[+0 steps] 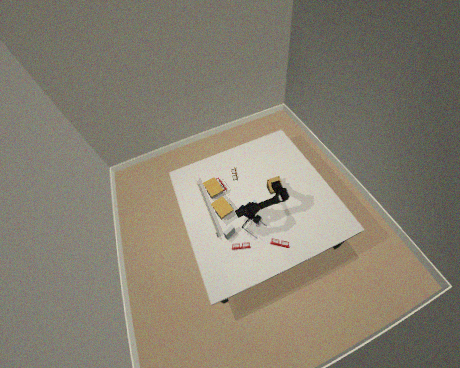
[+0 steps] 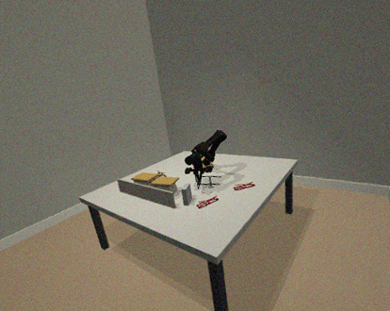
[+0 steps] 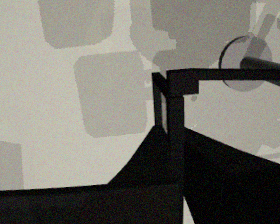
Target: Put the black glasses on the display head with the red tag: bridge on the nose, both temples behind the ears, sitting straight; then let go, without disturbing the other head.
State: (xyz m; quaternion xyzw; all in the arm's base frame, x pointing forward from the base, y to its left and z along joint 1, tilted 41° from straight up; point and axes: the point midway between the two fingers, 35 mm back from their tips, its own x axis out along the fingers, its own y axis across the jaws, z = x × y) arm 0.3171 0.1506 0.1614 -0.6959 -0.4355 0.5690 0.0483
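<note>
Right now the upright post is 5 cm behind my gripper tip, 5 cm to the left of it and 3 cm below it. Round my gripper tip: grey block 19 cm ahead, 6 cm to the left; then pale blue piece 9 cm behind, 12 cm to the right, 1 cm below; then long base 32 cm ahead, 25 cm to the right.
</note>
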